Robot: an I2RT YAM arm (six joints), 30 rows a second.
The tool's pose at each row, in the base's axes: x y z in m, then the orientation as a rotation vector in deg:
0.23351, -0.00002, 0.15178, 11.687, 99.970, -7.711
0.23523, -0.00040, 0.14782, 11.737, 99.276, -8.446
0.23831, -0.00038, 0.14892, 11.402, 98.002, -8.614
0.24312, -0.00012, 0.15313, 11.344, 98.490, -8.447
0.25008, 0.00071, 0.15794, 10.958, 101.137, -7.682
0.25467, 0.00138, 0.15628, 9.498, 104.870, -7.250
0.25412, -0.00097, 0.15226, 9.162, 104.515, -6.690
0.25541, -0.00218, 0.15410, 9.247, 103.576, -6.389
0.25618, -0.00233, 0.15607, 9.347, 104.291, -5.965
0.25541, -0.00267, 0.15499, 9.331, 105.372, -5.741
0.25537, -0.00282, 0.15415, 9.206, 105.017, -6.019
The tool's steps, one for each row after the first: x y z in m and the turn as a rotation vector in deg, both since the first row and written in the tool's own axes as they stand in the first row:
0.00357, -0.00010, 0.00246, 0.524, -0.715, -0.301
0.00195, 0.00060, 0.00521, 0.452, -2.019, -0.479
-0.00300, 0.00197, 0.00902, 0.305, -1.534, -0.477
-0.00889, 0.00436, 0.01466, -0.429, 1.085, -0.597
-0.00802, 0.00595, 0.01924, -1.519, 4.671, -1.729
-0.00411, 0.00344, 0.01993, -2.081, 4.315, -1.602
-0.00622, 0.00257, 0.02108, -2.241, 3.405, -1.278
-0.00830, 0.00264, 0.02149, -2.462, 4.146, -1.055
-0.00713, 0.00212, 0.02102, -2.610, 5.229, -1.060
-0.00630, 0.00194, 0.02116, -2.498, 4.851, -1.257

